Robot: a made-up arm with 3 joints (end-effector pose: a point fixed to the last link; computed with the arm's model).
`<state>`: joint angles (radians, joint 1 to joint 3).
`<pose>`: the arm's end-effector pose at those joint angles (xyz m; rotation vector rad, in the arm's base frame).
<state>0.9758 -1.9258 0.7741</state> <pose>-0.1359 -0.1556 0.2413 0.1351 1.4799 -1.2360</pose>
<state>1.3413 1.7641 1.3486</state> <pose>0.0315 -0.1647 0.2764 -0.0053 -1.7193 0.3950</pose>
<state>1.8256 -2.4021 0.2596</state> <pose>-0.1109 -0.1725 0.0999 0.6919 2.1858 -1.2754</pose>
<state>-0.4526 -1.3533 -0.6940</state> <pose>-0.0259 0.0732 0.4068 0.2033 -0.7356 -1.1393</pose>
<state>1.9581 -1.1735 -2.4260</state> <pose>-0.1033 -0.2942 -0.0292 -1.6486 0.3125 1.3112</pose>
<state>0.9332 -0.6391 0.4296</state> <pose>-0.0412 -0.1726 0.2289 0.4862 0.4067 -0.5015</pose>
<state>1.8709 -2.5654 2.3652</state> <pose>-0.1844 -0.2778 0.1809 -0.1868 2.2003 1.3407</pose>
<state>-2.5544 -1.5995 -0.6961</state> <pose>-0.0374 0.1785 -0.0172 -1.4012 -1.7973 0.0980</pose>
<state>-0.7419 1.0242 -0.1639</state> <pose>-0.0469 0.1774 0.2833 -0.5260 0.4540 0.9329</pose>
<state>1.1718 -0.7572 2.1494</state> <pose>-0.1264 -0.2759 0.1326 -0.9289 0.7838 0.0706</pose>
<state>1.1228 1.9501 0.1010</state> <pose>-0.0771 -0.1503 0.2925 0.6666 -1.1552 1.6461</pose>
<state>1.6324 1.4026 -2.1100</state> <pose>-0.0185 -0.3450 0.1884 -2.0119 -0.4207 -1.7283</pose>
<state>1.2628 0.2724 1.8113</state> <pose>0.0205 -0.2388 0.1217 -0.5451 -0.2757 0.0093</pose>
